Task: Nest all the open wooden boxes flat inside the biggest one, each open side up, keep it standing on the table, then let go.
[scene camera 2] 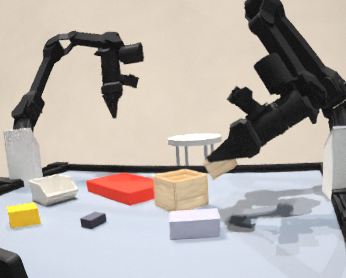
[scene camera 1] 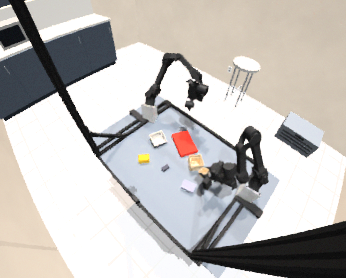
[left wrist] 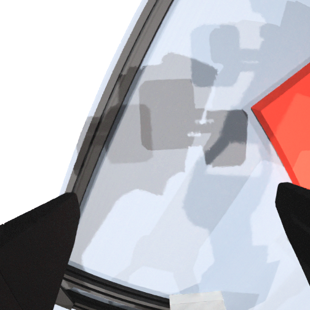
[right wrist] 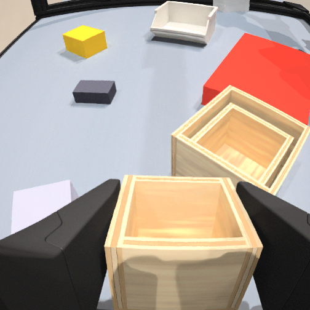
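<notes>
The biggest open wooden box stands upright on the table. A smaller wooden box sits inside it, open side up, with a gap to its walls. My right gripper is shut on a third open wooden box. It holds this box in the air, tilted in scene camera 2, beside and above the big box's right side there. My left gripper is open and empty, high above the table.
A red slab lies next to the big box. A lilac block, a dark block, a yellow block and a white bin stand around.
</notes>
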